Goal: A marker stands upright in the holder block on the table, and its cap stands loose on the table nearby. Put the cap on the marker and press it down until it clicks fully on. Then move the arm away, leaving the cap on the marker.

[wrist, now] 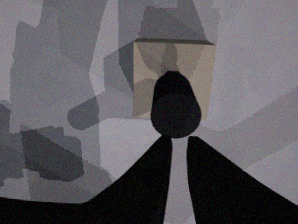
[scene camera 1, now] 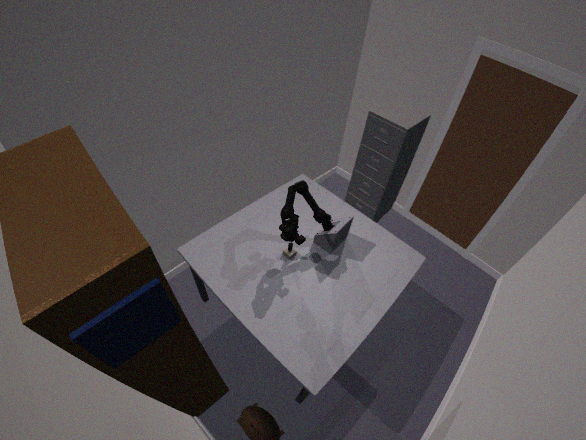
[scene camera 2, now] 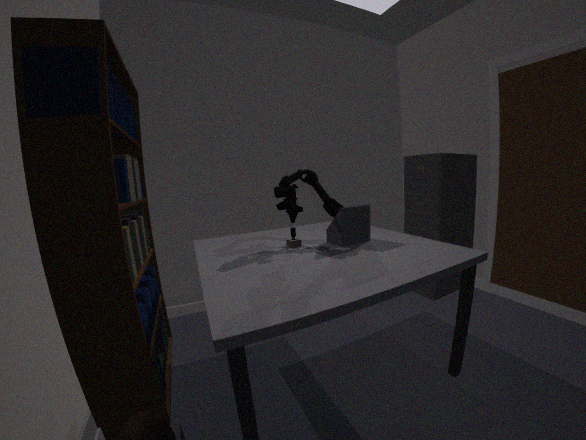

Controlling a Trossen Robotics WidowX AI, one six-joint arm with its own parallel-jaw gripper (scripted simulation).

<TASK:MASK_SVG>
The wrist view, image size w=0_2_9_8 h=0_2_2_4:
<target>my gripper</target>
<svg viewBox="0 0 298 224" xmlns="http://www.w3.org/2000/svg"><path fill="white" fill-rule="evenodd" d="M188 137L186 165L188 165L190 194L192 194L192 200L190 201L192 201L196 224L298 224L297 204L289 201L289 198L286 200L281 194L274 192L271 188L267 188L265 184L259 183L249 173L238 168L233 161L227 159L222 153L218 153L216 149L210 147L204 140L201 140L200 137ZM172 137L170 135L158 137L150 145L148 151L132 165L129 171L126 171L120 179L114 181L108 188L97 193L97 196L90 201L80 202L80 204L60 204L60 202L36 202L33 200L15 200L15 198L0 197L0 224L164 224L166 200L168 200L170 164L172 164Z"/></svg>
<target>dark cap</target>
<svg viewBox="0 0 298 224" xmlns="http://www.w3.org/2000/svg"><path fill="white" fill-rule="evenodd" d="M166 73L166 75L158 77L156 83L154 83L150 121L152 121L153 128L160 135L170 135L172 139L181 139L181 137L189 136L190 133L196 131L198 125L200 125L201 108L196 96L194 96L192 85L186 80L186 77L180 75L180 73Z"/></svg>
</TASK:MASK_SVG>
